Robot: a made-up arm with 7 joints.
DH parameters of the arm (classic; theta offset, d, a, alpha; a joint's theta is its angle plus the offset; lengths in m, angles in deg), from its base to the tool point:
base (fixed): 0 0.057 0 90
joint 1: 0 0.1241 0.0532 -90
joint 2: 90 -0.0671 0.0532 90
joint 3: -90 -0.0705 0.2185 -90
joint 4: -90 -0.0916 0.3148 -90
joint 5: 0 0.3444 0.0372 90
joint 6: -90 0.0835 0.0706 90
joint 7: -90 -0.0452 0.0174 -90
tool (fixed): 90 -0.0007 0 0
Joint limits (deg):
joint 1: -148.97..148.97
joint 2: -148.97..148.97
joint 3: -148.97..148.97
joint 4: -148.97..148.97
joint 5: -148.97..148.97
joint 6: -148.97..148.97
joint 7: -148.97..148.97
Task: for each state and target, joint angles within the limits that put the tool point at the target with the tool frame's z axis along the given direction. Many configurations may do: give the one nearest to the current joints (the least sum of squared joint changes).
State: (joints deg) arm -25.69 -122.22 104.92 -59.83 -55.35 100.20 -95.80
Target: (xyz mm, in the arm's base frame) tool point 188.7 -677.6 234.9 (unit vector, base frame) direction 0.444 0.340 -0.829
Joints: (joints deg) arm -0.89 -119.27 123.44 -30.54 -28.24 126.30 -145.42
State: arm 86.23 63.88 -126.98 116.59 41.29 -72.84 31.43
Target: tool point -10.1 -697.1 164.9 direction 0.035 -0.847 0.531
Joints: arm 87.37 81.40 -109.75 141.76 71.52 -96.63 95.19
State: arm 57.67 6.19 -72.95 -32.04 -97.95 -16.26 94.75
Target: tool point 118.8 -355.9 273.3 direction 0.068 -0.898 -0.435
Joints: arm 71.83 -19.55 -77.91 -52.96 -104.11 -19.71 125.44
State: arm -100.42 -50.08 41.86 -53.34 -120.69 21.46 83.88
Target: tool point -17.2 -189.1 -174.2 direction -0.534 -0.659 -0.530
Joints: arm -74.79 -23.53 18.77 -100.40 -123.14 23.79 123.74
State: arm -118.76 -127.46 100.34 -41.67 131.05 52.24 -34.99
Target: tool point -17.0 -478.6 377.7 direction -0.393 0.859 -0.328
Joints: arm -148.97 -148.18 84.23 -48.15 119.30 5.29 -12.97
